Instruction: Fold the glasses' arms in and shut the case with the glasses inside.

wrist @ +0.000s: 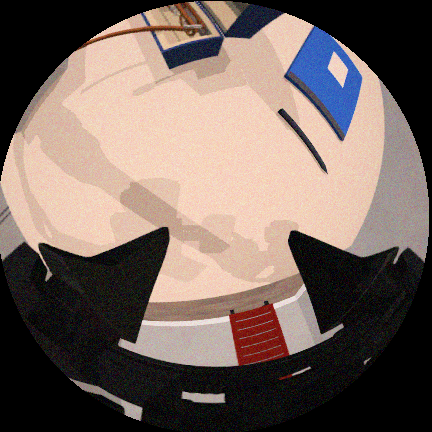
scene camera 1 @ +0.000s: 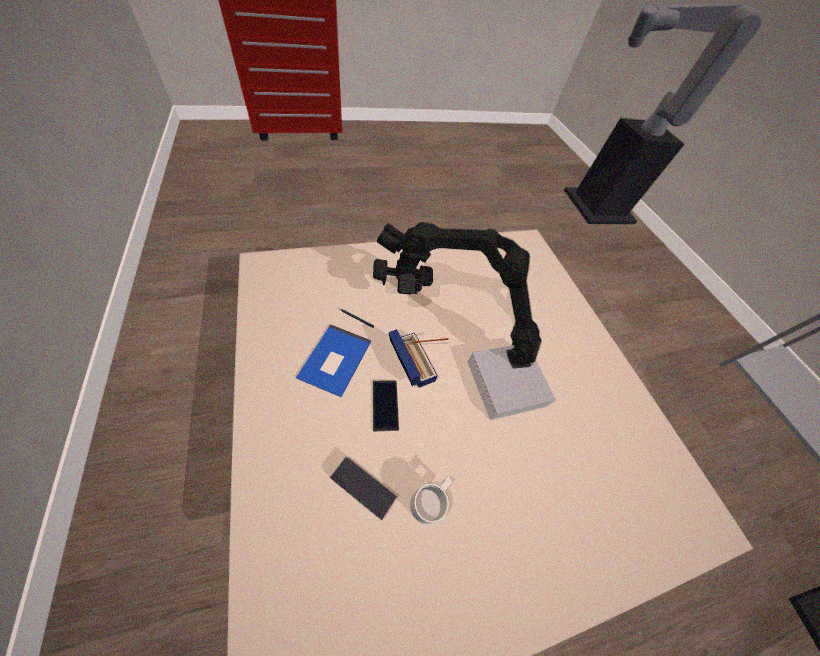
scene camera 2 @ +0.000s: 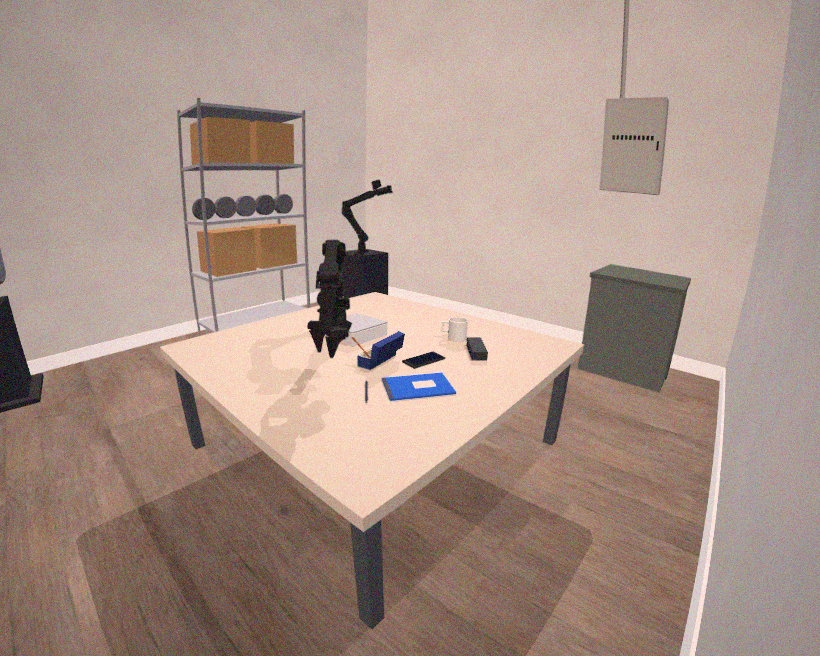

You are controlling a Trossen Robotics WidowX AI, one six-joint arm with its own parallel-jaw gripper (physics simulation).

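Frame: origin at the arm's base, x right, y ahead, z up, level; centimetres.
Seen in the pictures: gripper, between the fingertips: [wrist: 232, 235] [scene camera 1: 397, 285] [scene camera 2: 325, 355]; arm's base, origin of its link: [scene camera 1: 518, 358].
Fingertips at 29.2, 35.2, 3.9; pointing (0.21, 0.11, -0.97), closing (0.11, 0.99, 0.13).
Offsets run from my fingertips to a thing's top centre, as dx, dy, dz. "spot": to the spot under its first point.
The blue glasses case [scene camera 1: 425, 376] [scene camera 2: 387, 348] [wrist: 192, 53] stands open on the table, its lid raised along one long side. The brown glasses [scene camera 1: 437, 339] [scene camera 2: 361, 347] [wrist: 120, 31] lie in its light-lined base. One arm sticks out sideways over the base's long wall, away from the lid. I cannot tell how the other arm lies; the wrist view cuts off part of the case. My gripper [scene camera 1: 406, 284] [scene camera 2: 325, 353] [wrist: 232, 235] is wide open and empty, pointing down. It hangs above the table, off the case's short end and apart from it.
A blue folder {-20.5, +21.7, -8.9} [scene camera 1: 315, 368] [scene camera 2: 418, 391] [wrist: 318, 52] and a dark pen {-5.4, +14.3, -8.8} [scene camera 1: 356, 318] [scene camera 2: 366, 391] [wrist: 303, 140] lie on the lid side. A phone {-37.2, +8.1, -8.9} [scene camera 1: 385, 405] [scene camera 2: 424, 359], a dark box {-58.3, +16.3, -6.3} [scene camera 1: 362, 487] [scene camera 2: 477, 348] and a mug {spot: -64.1, +0.0, -8.9} [scene camera 1: 430, 502] [scene camera 2: 457, 329] are farther off. The arm stands on a grey block [scene camera 1: 512, 393].
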